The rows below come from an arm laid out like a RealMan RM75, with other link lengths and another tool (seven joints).
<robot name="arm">
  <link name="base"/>
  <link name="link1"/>
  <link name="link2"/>
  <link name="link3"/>
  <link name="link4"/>
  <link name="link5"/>
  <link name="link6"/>
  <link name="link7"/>
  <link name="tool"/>
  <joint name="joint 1" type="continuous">
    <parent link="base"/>
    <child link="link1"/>
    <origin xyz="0 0 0.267"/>
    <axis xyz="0 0 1"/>
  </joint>
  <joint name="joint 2" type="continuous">
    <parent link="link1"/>
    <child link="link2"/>
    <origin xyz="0 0 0"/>
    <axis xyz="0 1 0"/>
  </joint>
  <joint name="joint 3" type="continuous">
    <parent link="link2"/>
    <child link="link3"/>
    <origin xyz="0 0 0.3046"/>
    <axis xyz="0 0 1"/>
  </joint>
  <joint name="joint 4" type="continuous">
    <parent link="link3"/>
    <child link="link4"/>
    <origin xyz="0 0 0"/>
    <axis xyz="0 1 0"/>
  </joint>
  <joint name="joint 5" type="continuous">
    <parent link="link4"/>
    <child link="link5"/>
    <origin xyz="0 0 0.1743"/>
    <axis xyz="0 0 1"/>
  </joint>
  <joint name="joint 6" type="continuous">
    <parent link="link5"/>
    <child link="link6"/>
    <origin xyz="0 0 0"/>
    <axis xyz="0 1 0"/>
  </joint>
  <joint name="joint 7" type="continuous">
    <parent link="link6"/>
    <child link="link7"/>
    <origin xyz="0 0 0.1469"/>
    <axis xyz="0 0 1"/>
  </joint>
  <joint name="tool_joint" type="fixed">
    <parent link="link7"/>
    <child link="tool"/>
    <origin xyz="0.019 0.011 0.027" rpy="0 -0.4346 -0.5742"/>
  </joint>
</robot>
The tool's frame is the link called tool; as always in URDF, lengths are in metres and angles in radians. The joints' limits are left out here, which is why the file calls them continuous.
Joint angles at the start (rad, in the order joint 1, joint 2, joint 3, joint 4, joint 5, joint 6, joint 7):
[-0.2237, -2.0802, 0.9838, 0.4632, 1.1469, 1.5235, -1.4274]
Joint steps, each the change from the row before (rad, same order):
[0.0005, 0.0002, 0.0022, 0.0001, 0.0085, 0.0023, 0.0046]
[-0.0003, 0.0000, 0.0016, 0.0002, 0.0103, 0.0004, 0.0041]
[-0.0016, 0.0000, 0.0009, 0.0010, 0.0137, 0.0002, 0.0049]
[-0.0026, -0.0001, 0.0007, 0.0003, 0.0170, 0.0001, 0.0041]
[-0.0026, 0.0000, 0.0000, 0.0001, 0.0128, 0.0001, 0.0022]
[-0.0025, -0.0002, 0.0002, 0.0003, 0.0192, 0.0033, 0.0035]
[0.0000, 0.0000, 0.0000, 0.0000, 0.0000, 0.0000, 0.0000]
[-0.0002, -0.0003, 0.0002, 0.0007, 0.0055, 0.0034, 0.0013]
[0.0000, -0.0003, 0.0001, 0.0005, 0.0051, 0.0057, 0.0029]
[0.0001, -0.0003, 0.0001, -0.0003, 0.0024, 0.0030, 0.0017]
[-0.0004, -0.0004, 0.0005, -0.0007, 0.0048, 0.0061, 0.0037]
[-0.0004, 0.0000, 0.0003, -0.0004, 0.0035, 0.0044, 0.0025]
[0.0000, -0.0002, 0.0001, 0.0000, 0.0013, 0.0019, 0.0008]
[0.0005, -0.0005, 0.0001, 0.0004, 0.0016, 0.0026, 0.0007]
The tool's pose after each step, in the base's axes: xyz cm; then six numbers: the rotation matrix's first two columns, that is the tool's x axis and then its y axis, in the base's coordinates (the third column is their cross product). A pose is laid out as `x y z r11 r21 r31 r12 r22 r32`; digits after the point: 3 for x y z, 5 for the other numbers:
-28.765 28.187 2.611 -0.00916 0.87554 0.48306 0.78017 -0.29592 0.55116
-28.733 28.105 2.416 0.00001 0.87901 0.47680 0.78342 -0.29634 0.54630
-28.666 28.047 2.189 0.01267 0.88293 0.46933 0.78738 -0.29812 0.53959
-28.586 27.988 1.902 0.02634 0.88817 0.45877 0.79151 -0.29884 0.53310
-28.519 27.964 1.699 0.03621 0.89199 0.45061 0.79421 -0.29937 0.52878
-28.411 27.850 1.400 0.05172 0.89754 0.43789 0.79689 -0.30136 0.52359
-28.411 27.850 1.400 0.05172 0.89754 0.43789 0.79689 -0.30136 0.52359
-28.349 27.777 1.322 0.05773 0.89894 0.43425 0.79644 -0.30374 0.52290
-28.262 27.674 1.258 0.06556 0.89976 0.43143 0.79505 -0.30837 0.52231
-28.222 27.613 1.216 0.06907 0.90022 0.42992 0.79421 -0.31041 0.52237
-28.126 27.505 1.134 0.07704 0.90106 0.42680 0.79241 -0.31514 0.52228
-28.061 27.432 1.087 0.08296 0.90159 0.42456 0.79116 -0.31863 0.52206
-28.032 27.398 1.066 0.08511 0.90180 0.42370 0.79046 -0.31998 0.52228
-27.995 27.341 1.038 0.08745 0.90207 0.42263 0.78944 -0.32151 0.52289

